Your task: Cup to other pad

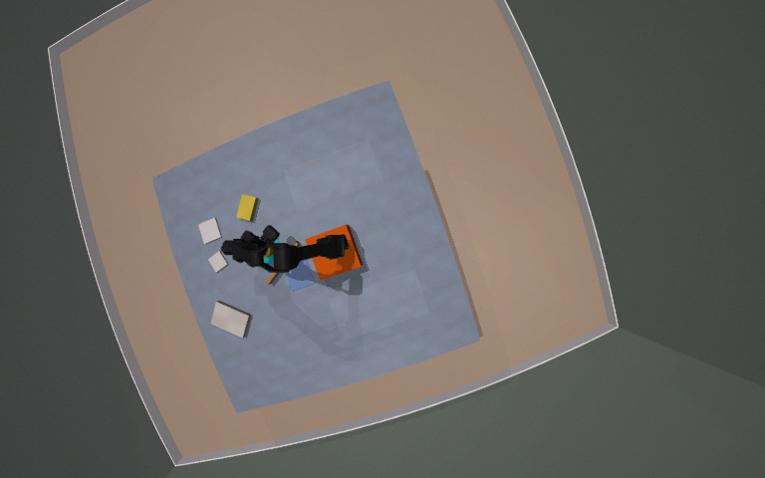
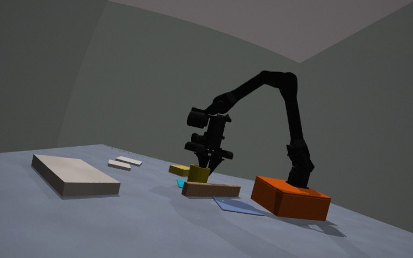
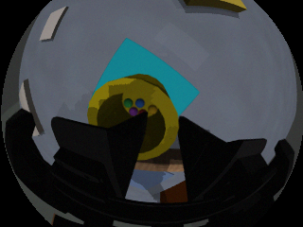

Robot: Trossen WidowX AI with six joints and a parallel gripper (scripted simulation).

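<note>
Now: the cup 20 mm ahead of my gripper tip, 10 mm to the left of it and 10 mm below it. Round my gripper tip: yellow block: 60 mm ahead, 200 mm to the right, 30 mm below; then cyan pad: 30 mm ahead, 20 mm to the left, 50 mm below; then brown wooden block: 20 mm behind, 90 mm to the left, 40 mm below.
</note>
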